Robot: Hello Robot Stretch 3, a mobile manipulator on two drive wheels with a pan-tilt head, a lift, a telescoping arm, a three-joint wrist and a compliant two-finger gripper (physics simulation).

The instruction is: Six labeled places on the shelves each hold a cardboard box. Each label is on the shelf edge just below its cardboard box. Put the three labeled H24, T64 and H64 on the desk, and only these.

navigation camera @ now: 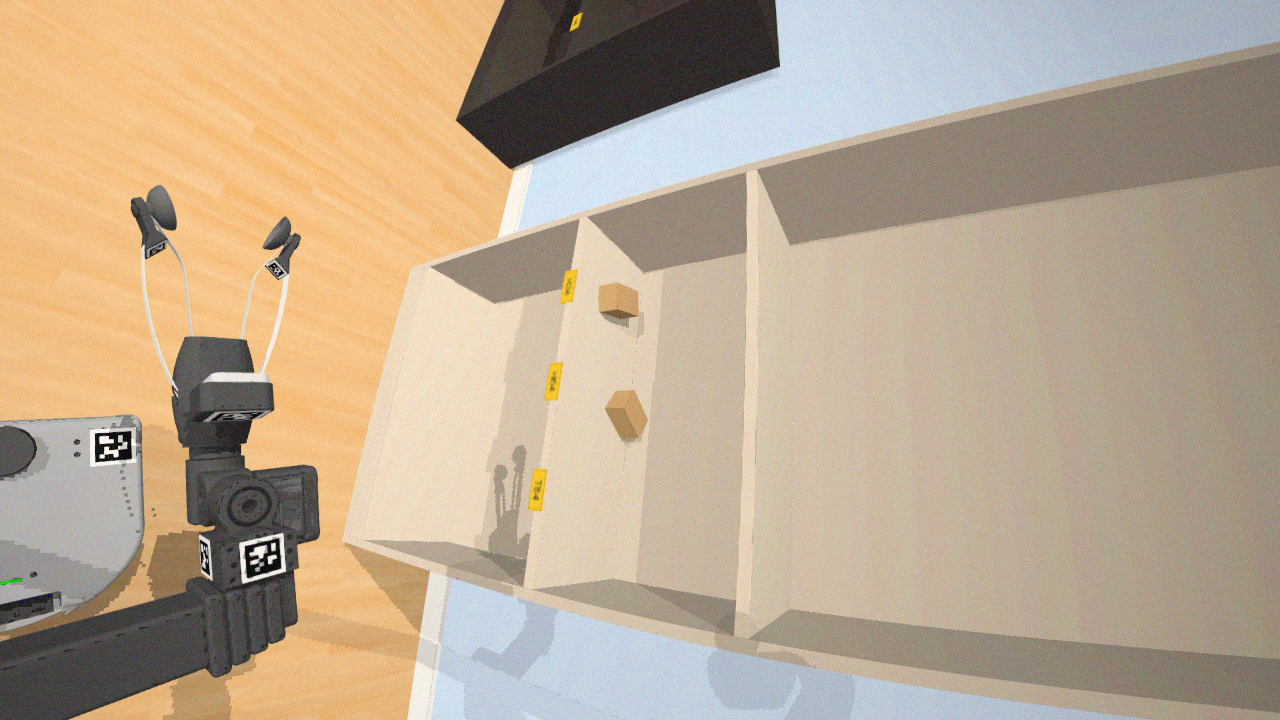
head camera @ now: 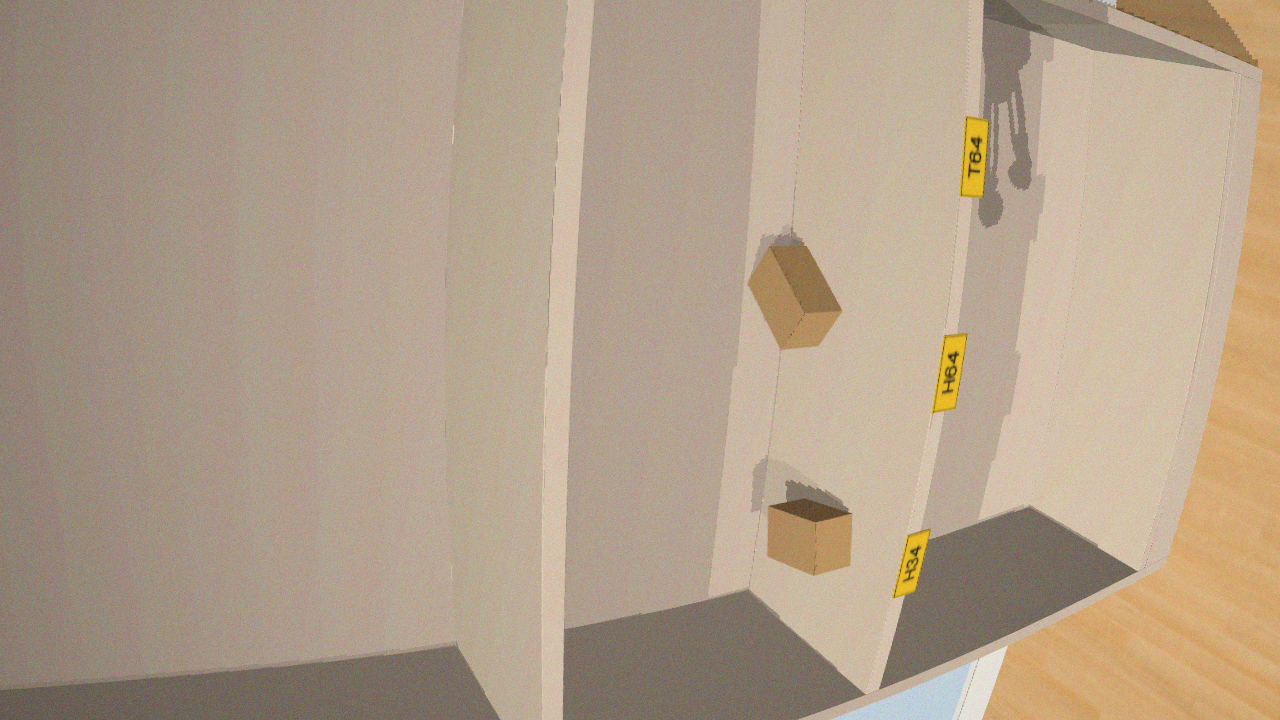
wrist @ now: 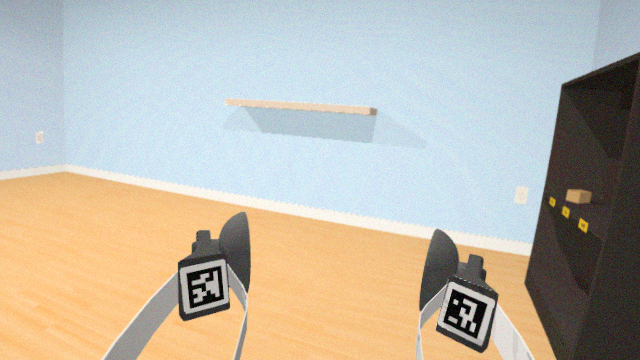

Labels:
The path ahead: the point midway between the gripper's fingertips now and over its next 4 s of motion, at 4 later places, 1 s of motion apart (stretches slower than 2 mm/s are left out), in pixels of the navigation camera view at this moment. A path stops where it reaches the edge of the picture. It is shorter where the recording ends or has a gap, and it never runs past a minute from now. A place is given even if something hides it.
The gripper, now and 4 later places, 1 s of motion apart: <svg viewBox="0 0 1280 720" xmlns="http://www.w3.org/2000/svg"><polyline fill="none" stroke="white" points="225,202 317,302 364,459 339,588 378,578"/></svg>

